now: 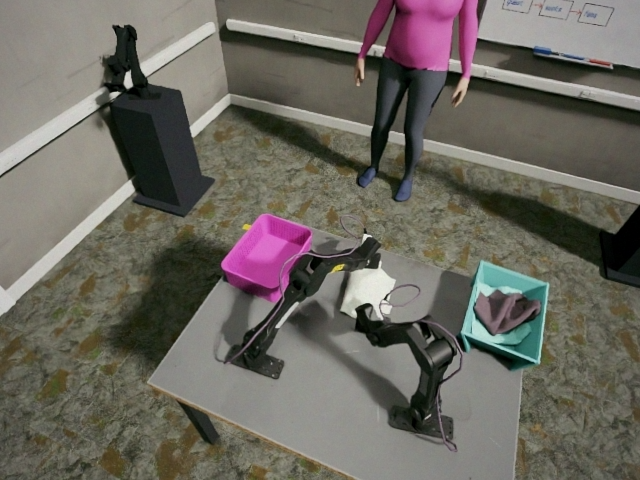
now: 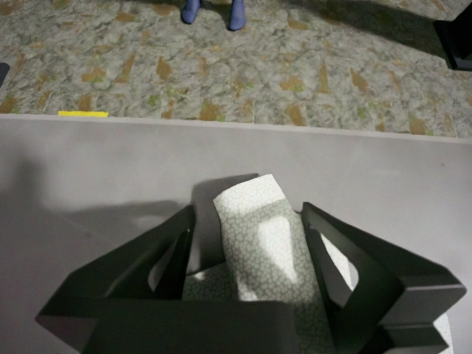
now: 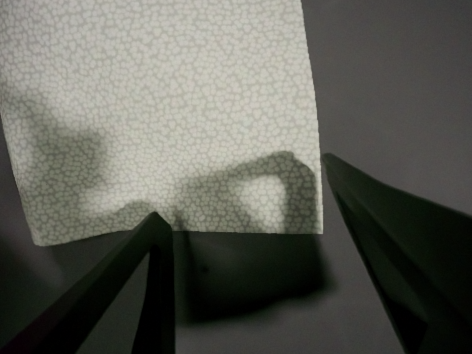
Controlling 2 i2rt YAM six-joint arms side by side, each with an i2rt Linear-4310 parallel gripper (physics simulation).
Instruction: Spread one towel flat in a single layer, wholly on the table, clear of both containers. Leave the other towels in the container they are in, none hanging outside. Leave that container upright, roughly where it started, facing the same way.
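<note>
A white crackle-patterned towel [image 1: 366,289] [image 2: 270,205] [image 3: 165,100] lies on the table, partly folded, with a narrow flap standing up at its far end. My left gripper [image 1: 373,252] [image 2: 247,210] is open over the far end, the flap between its fingers. My right gripper [image 1: 361,315] [image 3: 237,194] is open and low at the towel's near end, one corner between its fingers. The turquoise container [image 1: 516,283] stands upright at the right, holding a purple-brown towel [image 1: 504,310] and a light turquoise towel [image 1: 504,338]. The arms hide part of the white towel.
A magenta basket [image 1: 253,285] stands at the table's far left corner, empty, close to the left arm. The table [image 1: 330,408] carries both arm bases near its front. A person [image 1: 416,93] stands beyond the far edge, with a whiteboard [image 1: 563,31] behind.
</note>
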